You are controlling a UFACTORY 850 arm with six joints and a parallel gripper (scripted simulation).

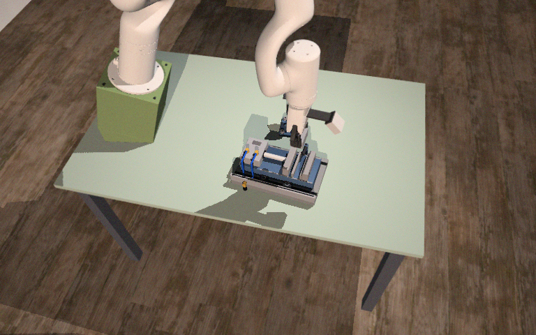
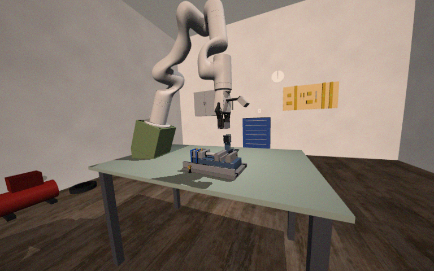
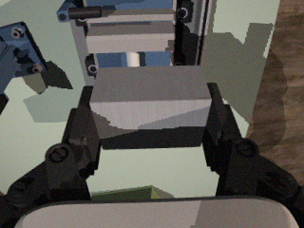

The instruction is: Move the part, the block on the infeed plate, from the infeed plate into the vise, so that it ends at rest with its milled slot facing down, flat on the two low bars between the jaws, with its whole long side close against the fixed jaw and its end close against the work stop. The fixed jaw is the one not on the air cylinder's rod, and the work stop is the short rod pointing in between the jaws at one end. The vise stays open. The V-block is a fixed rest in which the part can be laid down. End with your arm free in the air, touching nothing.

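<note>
Right now the part is 2 cm below my hand. From my hand the other things lie so: fixed jaw: 17 cm below, 4 cm ahead, 1 cm to the left; moving jaw: 17 cm below, 3 cm to the left, 3 cm behind; work stop: 16 cm below, 6 cm to the left, 2 cm ahead.
</note>
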